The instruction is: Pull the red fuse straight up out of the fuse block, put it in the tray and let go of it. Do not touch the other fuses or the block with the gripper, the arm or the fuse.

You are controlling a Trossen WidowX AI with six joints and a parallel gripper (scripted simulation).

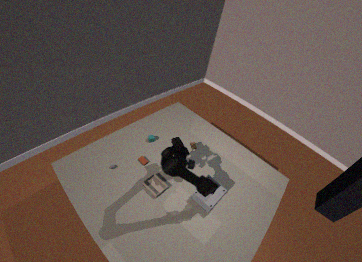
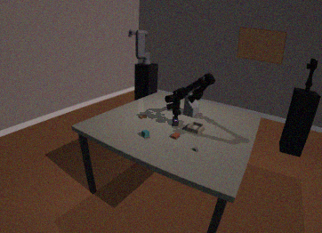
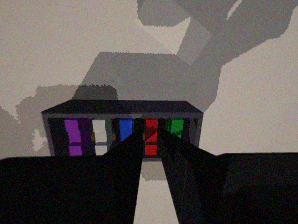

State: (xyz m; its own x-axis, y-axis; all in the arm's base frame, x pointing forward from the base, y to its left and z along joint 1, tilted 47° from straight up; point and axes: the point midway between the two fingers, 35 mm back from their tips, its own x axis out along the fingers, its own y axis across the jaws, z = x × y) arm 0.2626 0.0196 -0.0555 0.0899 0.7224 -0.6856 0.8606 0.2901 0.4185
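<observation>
Now: gripper tip 1 cm above the red fuse. The rest, counted from my gripper tip: brown block: 28 cm to the right, 7 cm ahead, 3 cm below; orange block: 22 cm ahead, 11 cm to the left, 3 cm below; shallow tray: 19 cm to the left, 3 cm below, 3 cm ahead.
</observation>
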